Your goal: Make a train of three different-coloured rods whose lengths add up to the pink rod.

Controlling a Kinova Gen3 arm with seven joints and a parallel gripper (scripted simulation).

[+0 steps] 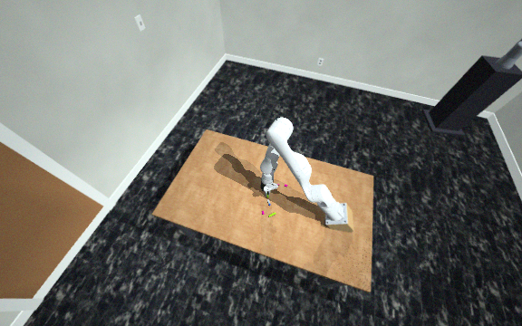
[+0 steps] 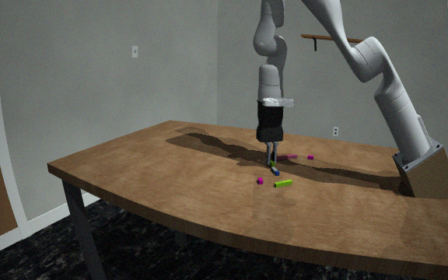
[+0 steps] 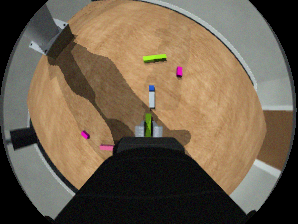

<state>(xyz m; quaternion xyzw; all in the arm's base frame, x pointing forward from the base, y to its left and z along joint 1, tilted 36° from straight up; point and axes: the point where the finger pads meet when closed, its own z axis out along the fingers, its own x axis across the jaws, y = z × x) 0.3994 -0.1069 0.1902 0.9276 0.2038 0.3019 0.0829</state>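
My gripper is now 20 mm past the grey rod, 50 mm to the right of it and 20 mm above it. Round my hand: blue rod 30 mm behind, 70 mm to the left, 20 mm below; pink rod 40 mm behind, 70 mm to the right, 20 mm below.
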